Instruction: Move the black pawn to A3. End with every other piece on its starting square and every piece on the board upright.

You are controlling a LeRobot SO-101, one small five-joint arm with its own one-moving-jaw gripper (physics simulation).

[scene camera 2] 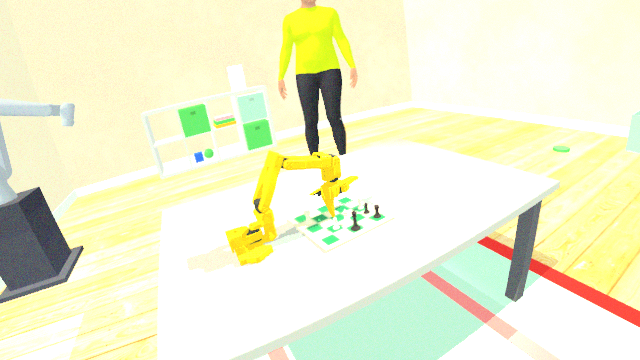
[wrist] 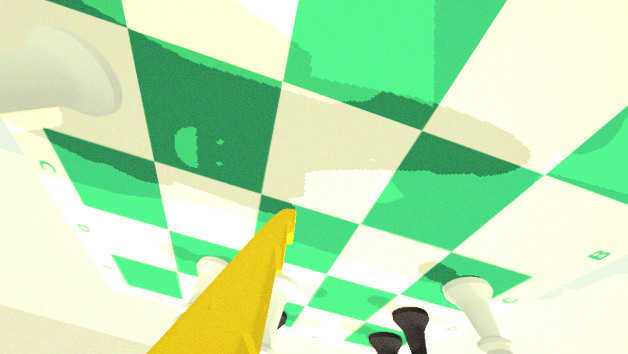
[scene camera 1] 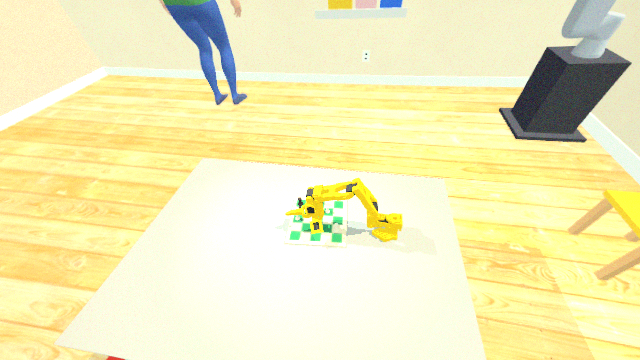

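Seen in the pictures: hand, tool point: point(scene camera 2: 333, 215) point(wrist: 294, 222); arm's base, link origin: point(scene camera 2: 260, 249) point(scene camera 1: 379, 228).
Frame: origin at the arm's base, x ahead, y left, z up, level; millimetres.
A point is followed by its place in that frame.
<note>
The black pawn point(scene camera 2: 366, 208) {z 21, x 306, y -33 mm} point(wrist: 411, 320) {z 11, x 302, y -24 mm} stands upright near the far side of the green and white board point(scene camera 1: 305, 236) {z 6, x 262, y 80 mm} point(scene camera 2: 345, 237) {z 6, x 196, y -100 mm} point(wrist: 425, 215) {z 6, x 266, y 34 mm}, beside the black rook point(scene camera 2: 377, 212) {z 21, x 315, y -72 mm} point(wrist: 385, 342) {z 11, x 311, y -60 mm}. A taller black piece point(scene camera 2: 355, 222) {z 27, x 237, y -85 mm} is upright near the front edge. My gripper point(scene camera 1: 301, 223) point(scene camera 2: 345, 197) point(wrist: 289, 214) is open and empty over the board; one yellow jaw shows in the wrist view, its tip short of the pawn. White pieces stand around it. The label A does not show in the wrist view, and I cannot pick out A3.
A large white piece point(wrist: 60, 75) {z 15, x 160, y 38 mm} is at the upper left of the wrist view. Another white piece point(wrist: 470, 300) {z 13, x 305, y 9 mm} stands right of the black pawn. Two more white pieces are partly behind the jaw. The board lies on the pale table point(scene camera 1: 240, 290) {z 0, x 424, y 297 mm} point(scene camera 2: 225, 300) {z 0, x -120, y -144 mm}, beside the arm's base.
</note>
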